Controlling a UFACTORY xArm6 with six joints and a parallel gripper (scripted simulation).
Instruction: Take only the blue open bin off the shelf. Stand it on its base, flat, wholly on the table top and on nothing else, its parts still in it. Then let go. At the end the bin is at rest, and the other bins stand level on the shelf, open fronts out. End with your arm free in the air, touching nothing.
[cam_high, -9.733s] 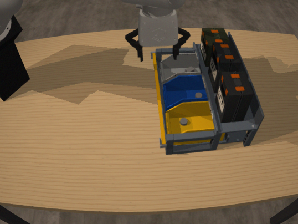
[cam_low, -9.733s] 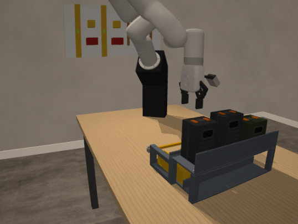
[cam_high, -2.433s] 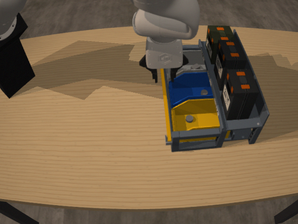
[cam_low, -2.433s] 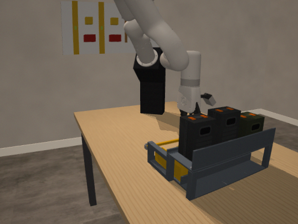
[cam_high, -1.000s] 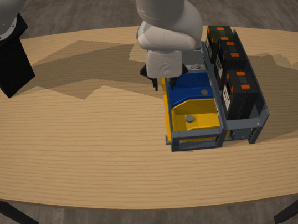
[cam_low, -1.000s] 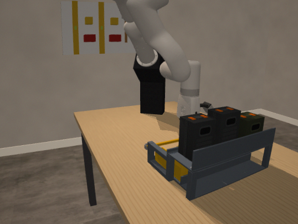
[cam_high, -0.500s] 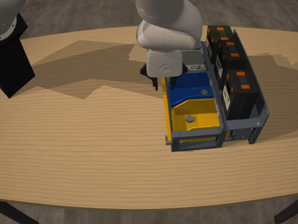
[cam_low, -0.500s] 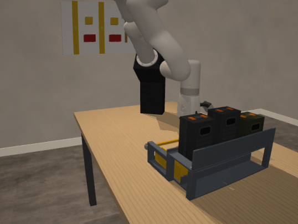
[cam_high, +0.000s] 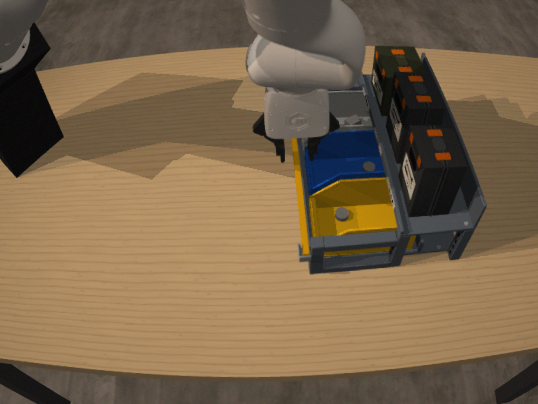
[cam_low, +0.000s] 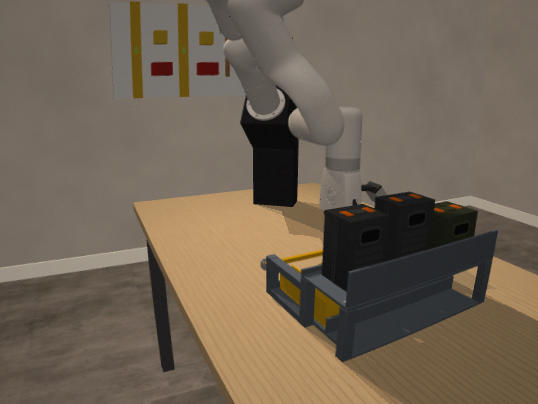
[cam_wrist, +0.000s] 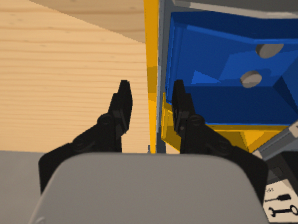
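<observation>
Now: the yellow rail 40 mm below my hand. Round my hand: yellow bin 130 mm to the right, 80 mm ahead, 50 mm below; blue open bin 100 mm ahead, 50 mm below, 20 mm to the right; grey bin 120 mm ahead, 90 mm to the left, 50 mm below.
</observation>
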